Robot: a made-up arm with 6 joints.
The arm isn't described. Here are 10 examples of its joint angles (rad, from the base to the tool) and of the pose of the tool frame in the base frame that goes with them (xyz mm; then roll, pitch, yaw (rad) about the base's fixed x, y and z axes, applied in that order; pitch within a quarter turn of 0, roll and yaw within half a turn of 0).
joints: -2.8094 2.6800 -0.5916 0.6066 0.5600 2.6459
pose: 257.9 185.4 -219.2 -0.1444 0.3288 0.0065
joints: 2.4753 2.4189 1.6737 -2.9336 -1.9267 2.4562
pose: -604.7 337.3 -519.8 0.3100 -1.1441 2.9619
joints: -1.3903 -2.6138 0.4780 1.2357 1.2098 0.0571
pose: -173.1 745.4 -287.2 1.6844 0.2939 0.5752
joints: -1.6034 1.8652 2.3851 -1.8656 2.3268 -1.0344
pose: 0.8 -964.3 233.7 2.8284 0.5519 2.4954
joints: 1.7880 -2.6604 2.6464 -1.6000 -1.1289 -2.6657
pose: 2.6 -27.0 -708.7 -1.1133 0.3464 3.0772
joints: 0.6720 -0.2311 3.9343 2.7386 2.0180 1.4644
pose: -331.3 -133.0 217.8 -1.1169 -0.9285 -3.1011
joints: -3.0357 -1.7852 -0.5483 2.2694 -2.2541 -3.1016
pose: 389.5 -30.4 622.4 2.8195 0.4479 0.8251
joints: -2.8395 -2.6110 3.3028 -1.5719 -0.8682 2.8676
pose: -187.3 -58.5 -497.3 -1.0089 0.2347 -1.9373
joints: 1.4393 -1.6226 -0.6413 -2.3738 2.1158 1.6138
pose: -96.5 -120.8 571.0 0.8735 0.8835 0.2279
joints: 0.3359 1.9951 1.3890 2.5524 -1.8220 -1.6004
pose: 819.6 383.9 -232.5 -0.6669 -0.9331 -0.7933
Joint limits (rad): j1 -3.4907..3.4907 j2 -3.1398..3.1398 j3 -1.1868..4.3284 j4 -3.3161..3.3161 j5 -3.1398..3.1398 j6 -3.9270..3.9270
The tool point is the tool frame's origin. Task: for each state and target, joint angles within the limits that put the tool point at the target. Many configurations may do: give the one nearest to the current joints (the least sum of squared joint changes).
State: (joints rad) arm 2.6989 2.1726 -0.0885 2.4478 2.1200 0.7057
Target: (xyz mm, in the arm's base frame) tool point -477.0 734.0 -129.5
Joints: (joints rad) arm 2.0644 1.5493 0.6543 2.2797 2.1200 0.7057
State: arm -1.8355 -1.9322 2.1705 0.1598 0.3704 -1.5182
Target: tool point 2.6 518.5 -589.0
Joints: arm -1.7885 -2.2345 2.1966 0.1664 0.3704 -1.5182
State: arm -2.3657 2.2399 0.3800 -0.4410 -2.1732 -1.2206
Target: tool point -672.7 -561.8 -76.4
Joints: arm -2.3266 1.4581 0.8130 -0.3523 -2.1732 -1.2206
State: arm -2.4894 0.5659 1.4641 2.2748 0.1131 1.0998
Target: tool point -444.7 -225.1 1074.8
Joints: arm -2.8062 0.6776 1.7049 2.2094 0.1131 1.0998
